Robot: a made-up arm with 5 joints.
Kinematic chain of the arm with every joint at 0, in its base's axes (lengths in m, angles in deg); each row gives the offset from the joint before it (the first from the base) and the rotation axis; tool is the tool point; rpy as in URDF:
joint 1: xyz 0 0 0.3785 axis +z
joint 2: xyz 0 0 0 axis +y
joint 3: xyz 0.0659 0 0.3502 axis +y
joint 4: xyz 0.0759 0 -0.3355 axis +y
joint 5: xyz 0.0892 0 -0.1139 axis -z
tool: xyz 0 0 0 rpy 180 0 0
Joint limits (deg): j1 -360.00..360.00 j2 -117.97..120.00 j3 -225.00..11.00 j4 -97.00..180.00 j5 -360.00..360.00
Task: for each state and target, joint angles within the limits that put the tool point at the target. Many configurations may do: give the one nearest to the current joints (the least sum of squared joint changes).
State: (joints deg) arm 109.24 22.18 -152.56 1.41 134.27
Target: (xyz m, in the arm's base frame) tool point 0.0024 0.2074 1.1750
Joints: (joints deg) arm 89.34 12.53 -162.53 -5.86 134.27
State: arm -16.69 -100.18 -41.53 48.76 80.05
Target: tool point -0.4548 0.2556 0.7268
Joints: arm -29.34 -117.49 -75.23 37.71 80.05
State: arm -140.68 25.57 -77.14 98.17 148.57
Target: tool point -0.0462 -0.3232 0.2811
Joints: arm -98.14 27.57 -51.93 107.02 148.57
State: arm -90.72 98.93 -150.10 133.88 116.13
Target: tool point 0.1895 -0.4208 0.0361
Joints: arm -65.76 93.53 -129.38 152.91 116.13
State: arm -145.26 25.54 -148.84 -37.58 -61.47
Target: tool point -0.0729 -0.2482 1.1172
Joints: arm -106.37 16.10 -153.05 -36.35 -61.47
